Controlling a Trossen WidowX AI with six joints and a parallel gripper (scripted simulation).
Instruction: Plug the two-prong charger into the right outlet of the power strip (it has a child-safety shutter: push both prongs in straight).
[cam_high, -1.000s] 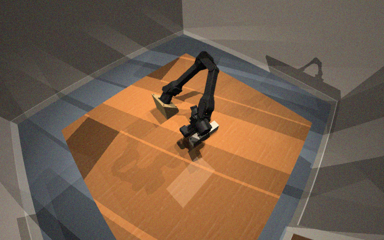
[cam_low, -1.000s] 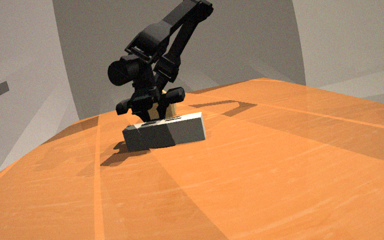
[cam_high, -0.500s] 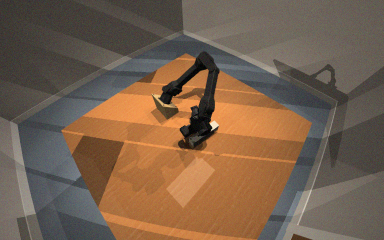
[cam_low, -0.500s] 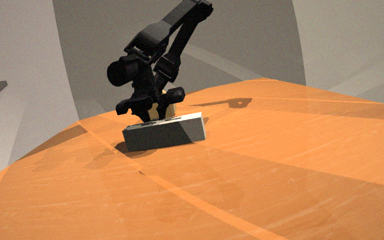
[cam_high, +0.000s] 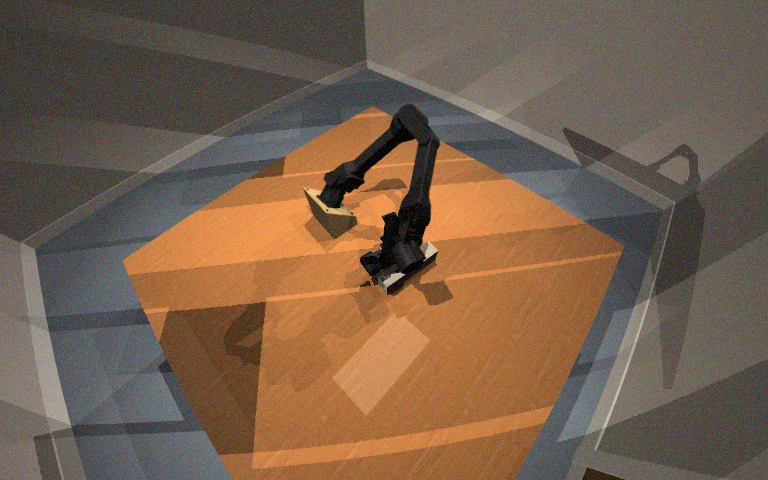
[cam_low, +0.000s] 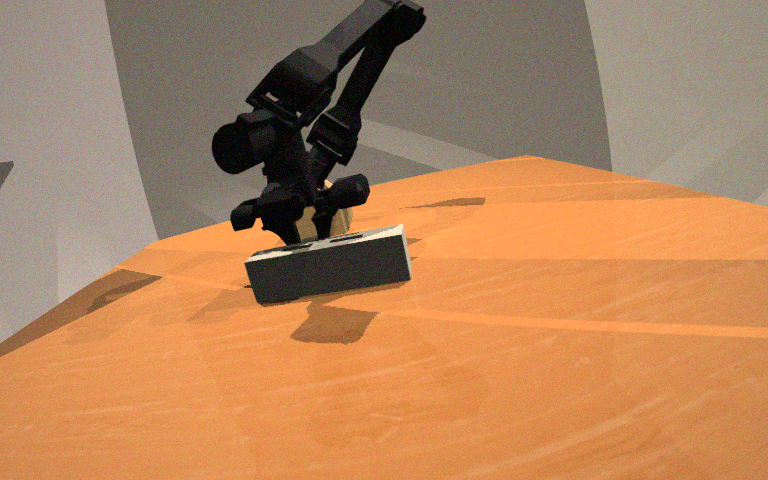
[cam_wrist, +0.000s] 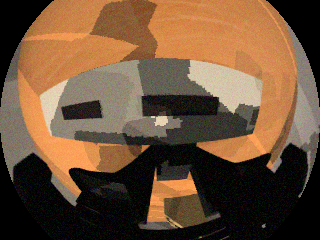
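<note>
My gripper tip is now 20 mm short of the dark charger and 10 mm below it.
</note>
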